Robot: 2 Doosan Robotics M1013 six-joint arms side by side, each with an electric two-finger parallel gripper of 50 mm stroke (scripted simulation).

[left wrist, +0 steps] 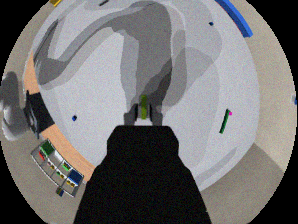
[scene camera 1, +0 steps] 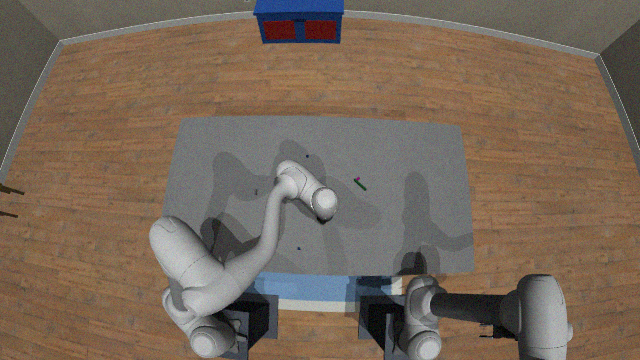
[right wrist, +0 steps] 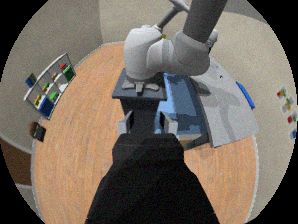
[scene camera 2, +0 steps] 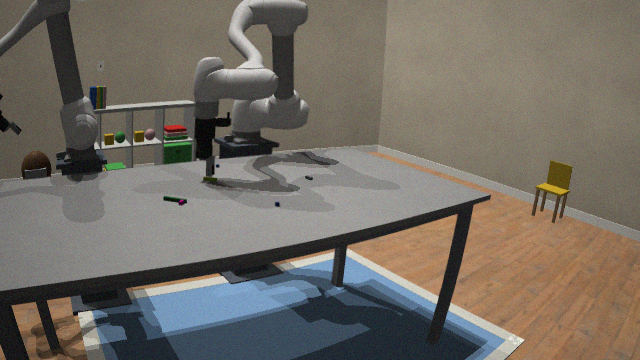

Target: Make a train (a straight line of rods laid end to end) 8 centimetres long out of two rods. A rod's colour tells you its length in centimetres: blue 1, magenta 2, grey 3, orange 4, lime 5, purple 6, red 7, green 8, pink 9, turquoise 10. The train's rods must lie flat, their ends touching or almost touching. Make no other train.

Path:
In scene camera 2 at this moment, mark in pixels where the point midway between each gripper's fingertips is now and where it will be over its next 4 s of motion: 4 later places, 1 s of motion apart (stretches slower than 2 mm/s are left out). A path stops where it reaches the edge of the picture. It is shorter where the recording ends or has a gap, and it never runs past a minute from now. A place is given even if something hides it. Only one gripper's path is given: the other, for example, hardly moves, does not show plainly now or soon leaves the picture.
The left gripper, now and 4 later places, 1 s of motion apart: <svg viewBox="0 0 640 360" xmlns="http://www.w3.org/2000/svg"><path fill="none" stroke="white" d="M210 175L210 179L210 153L250 153L315 153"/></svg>

